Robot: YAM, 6 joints.
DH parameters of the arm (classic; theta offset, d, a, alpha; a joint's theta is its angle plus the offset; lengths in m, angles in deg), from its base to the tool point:
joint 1: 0 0.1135 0.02 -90
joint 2: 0 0 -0.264 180
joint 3: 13.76 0 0.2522 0
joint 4: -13.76 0 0.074 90
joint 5: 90 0 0 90
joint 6: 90 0.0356 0 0
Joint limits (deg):
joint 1: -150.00..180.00
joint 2: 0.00..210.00
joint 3: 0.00..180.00
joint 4: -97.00..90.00
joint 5: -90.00..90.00
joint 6: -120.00..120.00
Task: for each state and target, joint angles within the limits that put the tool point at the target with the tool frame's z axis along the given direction. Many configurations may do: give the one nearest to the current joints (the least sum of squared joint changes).
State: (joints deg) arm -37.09 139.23 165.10 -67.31 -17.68 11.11
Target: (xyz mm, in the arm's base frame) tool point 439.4 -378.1 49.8 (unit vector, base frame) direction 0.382 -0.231 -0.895
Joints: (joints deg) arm -40.98 169.47 152.59 -46.95 -4.36 11.11
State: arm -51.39 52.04 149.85 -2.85 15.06 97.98
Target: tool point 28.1 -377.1 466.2 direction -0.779 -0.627 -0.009
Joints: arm -81.06 96.61 104.27 -8.70 60.11 97.98
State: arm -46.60 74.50 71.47 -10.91 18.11 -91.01
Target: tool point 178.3 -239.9 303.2 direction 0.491 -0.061 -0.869
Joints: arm -55.92 87.87 80.06 -61.64 -21.87 -91.01
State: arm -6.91 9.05 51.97 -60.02 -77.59 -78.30
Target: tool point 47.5 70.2 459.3 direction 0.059 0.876 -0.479
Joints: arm 40.68 50.75 90.92 -78.05 -38.74 -78.30
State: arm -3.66 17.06 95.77 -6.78 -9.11 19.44
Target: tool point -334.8 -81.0 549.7 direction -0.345 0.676 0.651
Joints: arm 18.04 25.04 126.31 -0.95 -48.56 19.44
